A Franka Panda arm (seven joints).
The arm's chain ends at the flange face. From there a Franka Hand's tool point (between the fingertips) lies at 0.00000 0.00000 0.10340 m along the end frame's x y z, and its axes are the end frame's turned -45 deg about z.
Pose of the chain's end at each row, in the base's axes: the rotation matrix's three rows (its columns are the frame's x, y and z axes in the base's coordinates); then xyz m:
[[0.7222 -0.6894 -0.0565], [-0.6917 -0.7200 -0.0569], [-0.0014 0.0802 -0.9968]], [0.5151 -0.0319 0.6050]
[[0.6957 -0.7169 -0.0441], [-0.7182 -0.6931 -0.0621], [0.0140 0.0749 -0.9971]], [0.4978 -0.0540 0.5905]
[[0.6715 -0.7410 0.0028], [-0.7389 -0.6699 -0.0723], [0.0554 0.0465 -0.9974]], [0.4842 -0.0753 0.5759]
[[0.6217 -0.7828 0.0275], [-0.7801 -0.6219 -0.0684], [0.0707 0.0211 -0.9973]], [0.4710 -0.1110 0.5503]
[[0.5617 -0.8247 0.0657], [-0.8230 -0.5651 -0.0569], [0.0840 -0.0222 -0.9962]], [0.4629 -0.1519 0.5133]
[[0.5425 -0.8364 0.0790], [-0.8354 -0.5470 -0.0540], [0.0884 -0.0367 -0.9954]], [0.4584 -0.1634 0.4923]
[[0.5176 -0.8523 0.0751], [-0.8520 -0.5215 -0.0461], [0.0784 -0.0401 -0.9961]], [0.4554 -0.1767 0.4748]
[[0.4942 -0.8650 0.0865], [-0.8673 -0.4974 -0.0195], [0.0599 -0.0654 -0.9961]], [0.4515 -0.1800 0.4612]
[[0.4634 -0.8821 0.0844], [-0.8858 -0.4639 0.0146], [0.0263 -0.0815 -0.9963]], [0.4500 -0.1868 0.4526]
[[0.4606 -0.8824 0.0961], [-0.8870 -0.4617 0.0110], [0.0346 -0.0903 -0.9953]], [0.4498 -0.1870 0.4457]
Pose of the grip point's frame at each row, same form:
[[0.9982 0.0232 -0.0565], [0.0200 -0.9982 -0.0569], [-0.0577 0.0557 -0.9968]], [0.5093 -0.0378 0.5019]
[[0.9989 -0.0150 -0.0441], [-0.0177 -0.9979 -0.0621], [-0.0431 0.0629 -0.9971]], [0.4932 -0.0604 0.4874]
[[0.9988 -0.0491 0.0028], [-0.0488 -0.9962 -0.0723], [0.0063 0.0721 -0.9974]], [0.4845 -0.0828 0.4728]
[[0.9931 -0.1139 0.0275], [-0.1119 -0.9914 -0.0684], [0.0351 0.0649 -0.9973]], [0.4738 -0.1181 0.4472]
[[0.9803 -0.1860 0.0657], [-0.1824 -0.9815 -0.0569], [0.0751 0.0437 -0.9962]], [0.4697 -0.1578 0.4103]
[[0.9750 -0.2078 0.0790], [-0.2039 -0.9775 -0.0540], [0.0885 0.0366 -0.9954]], [0.4666 -0.1690 0.3894]
[[0.9687 -0.2367 0.0751], [-0.2337 -0.9712 -0.0461], [0.0838 0.0271 -0.9961]], [0.4632 -0.1815 0.3718]
[[0.9611 -0.2622 0.0865], [-0.2616 -0.9650 -0.0195], [0.0886 -0.0039 -0.9961]], [0.4604 -0.1820 0.3582]
[[0.9514 -0.2961 0.0844], [-0.2983 -0.9544 0.0146], [0.0762 -0.0390 -0.9963]], [0.4587 -0.1853 0.3496]
[[0.9496 -0.2983 0.0961], [-0.3007 -0.9537 0.0110], [0.0883 -0.0394 -0.9953]], [0.4597 -0.1859 0.3428]

